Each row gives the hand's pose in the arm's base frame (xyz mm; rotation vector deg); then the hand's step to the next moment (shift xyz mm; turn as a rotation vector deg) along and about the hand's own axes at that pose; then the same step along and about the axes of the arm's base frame.
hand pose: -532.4 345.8 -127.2 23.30 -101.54 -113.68
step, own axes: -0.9 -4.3 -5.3 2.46 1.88 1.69
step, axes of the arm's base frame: 2.8 -3.8 -5.0 -2.70 0.05 2.27
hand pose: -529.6 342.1 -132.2 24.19 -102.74 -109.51
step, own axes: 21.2 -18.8 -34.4 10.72 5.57 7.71
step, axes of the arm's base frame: -2.0 -39.9 -19.7 -12.31 0.57 7.31
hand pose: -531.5 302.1 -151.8 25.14 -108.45 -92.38
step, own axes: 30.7 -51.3 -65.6 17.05 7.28 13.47
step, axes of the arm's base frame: 11.5 -79.5 -37.7 -20.56 1.51 10.00
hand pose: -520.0 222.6 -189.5 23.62 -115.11 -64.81
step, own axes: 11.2 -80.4 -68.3 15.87 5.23 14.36
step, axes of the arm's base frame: 37.4 -90.5 -40.8 -20.66 1.61 7.48
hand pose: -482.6 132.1 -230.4 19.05 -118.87 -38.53
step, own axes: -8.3 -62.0 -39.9 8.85 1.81 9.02
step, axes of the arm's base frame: 36.5 -60.1 -23.7 -12.38 0.33 3.08
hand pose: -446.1 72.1 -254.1 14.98 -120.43 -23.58
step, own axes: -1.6 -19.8 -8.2 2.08 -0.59 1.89
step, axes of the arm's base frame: 8.3 -19.2 -4.9 -2.69 -0.90 0.44
